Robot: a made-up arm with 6 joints.
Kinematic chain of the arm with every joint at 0, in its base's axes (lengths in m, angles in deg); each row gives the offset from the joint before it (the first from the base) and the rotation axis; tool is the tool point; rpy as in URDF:
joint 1: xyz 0 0 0.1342 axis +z
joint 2: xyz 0 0 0 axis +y
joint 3: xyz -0.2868 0 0.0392 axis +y
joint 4: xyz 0.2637 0 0.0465 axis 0.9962 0 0.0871
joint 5: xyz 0 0 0 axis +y
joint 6: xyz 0.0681 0 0.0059 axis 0.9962 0 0.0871
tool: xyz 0 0 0 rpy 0 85 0
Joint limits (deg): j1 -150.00..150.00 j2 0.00..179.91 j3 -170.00..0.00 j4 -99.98..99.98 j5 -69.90..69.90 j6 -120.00..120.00
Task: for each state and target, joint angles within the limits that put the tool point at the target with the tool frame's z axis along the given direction. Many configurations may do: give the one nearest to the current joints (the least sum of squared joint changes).
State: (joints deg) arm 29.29 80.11 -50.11 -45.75 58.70 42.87
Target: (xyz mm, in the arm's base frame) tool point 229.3 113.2 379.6 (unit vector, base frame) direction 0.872 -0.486 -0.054
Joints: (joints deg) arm 40.80 74.08 -56.04 -91.51 69.76 42.87
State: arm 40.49 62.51 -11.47 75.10 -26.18 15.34
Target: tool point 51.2 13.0 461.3 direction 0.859 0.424 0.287
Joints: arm 64.96 25.78 -49.19 99.78 -37.41 15.34
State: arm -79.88 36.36 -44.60 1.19 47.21 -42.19
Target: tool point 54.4 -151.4 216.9 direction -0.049 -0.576 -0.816
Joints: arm -62.71 60.32 -21.25 -37.44 30.40 -42.19
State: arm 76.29 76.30 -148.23 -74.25 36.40 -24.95
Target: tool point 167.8 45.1 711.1 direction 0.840 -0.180 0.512
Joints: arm 27.49 91.55 -154.73 -52.22 43.84 -24.95
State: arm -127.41 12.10 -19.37 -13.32 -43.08 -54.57
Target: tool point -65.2 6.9 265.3 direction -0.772 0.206 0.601
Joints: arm -149.99 23.98 -0.52 37.00 -69.75 -54.56
